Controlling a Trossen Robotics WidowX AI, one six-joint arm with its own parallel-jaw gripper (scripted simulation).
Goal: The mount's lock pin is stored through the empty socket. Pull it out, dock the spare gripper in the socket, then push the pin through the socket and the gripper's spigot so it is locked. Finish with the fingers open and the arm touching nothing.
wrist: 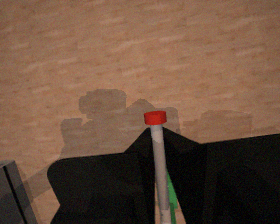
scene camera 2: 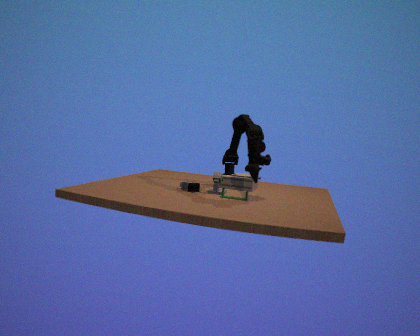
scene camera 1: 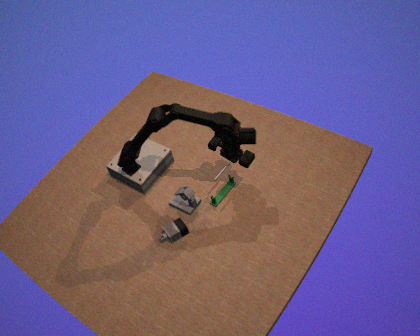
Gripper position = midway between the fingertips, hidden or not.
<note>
My gripper [wrist: 154,132] carries a lock pin.
</note>
